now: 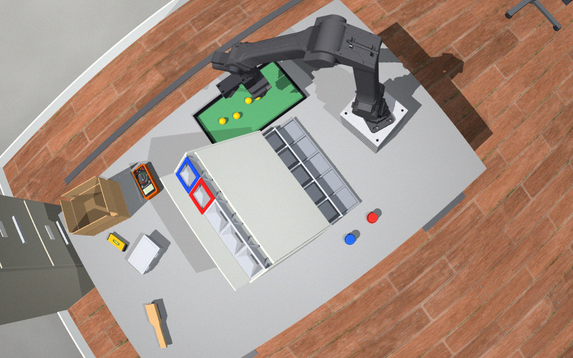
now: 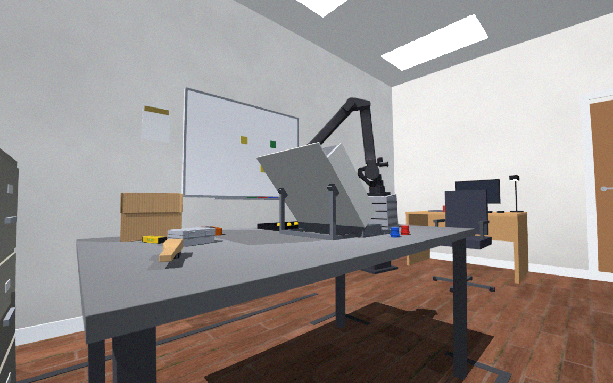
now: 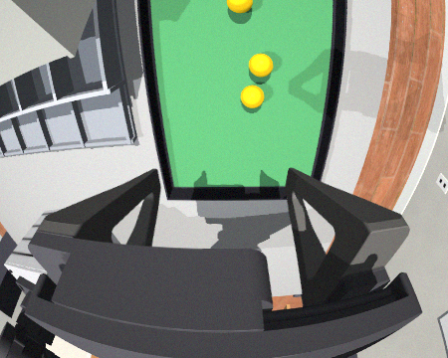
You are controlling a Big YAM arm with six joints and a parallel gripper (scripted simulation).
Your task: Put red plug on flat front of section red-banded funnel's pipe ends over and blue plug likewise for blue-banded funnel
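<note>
My hand is 60 mm short of the green tray, 10 mm to the left of it and 150 mm above it. Round my hand: multimeter 540 mm ahead, 50 mm to the left, 140 mm below; sloped cover 120 mm ahead, 330 mm to the left, 50 mm above; grey case 650 mm ahead, 300 mm to the left, 130 mm below.
</note>
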